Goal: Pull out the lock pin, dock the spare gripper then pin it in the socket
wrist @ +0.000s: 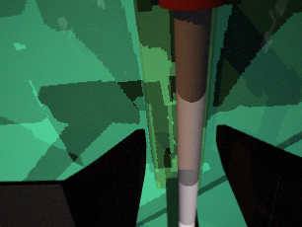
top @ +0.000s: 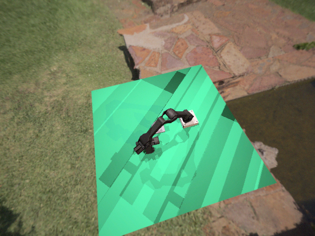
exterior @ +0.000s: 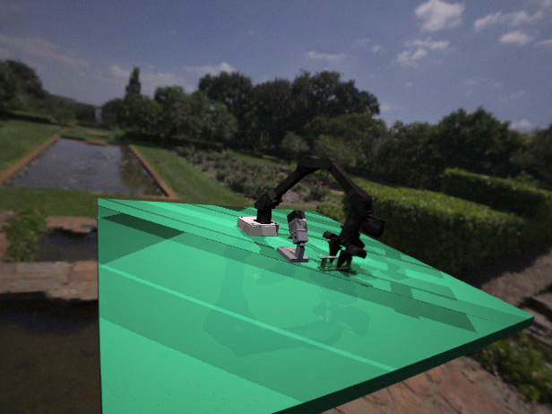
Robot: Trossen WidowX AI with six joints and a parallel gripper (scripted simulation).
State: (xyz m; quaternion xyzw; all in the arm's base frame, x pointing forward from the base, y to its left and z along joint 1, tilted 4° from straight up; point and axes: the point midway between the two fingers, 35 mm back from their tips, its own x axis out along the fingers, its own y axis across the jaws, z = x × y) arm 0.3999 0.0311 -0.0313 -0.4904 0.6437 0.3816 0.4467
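The green cradle lies 10 mm to the left of my gripper tip and 10 mm above it. Also, from my gripper tip: grey mount: 120 mm behind, 80 mm to the right, 40 mm above; then spare gripper: 140 mm behind, 100 mm above, 80 mm to the right.
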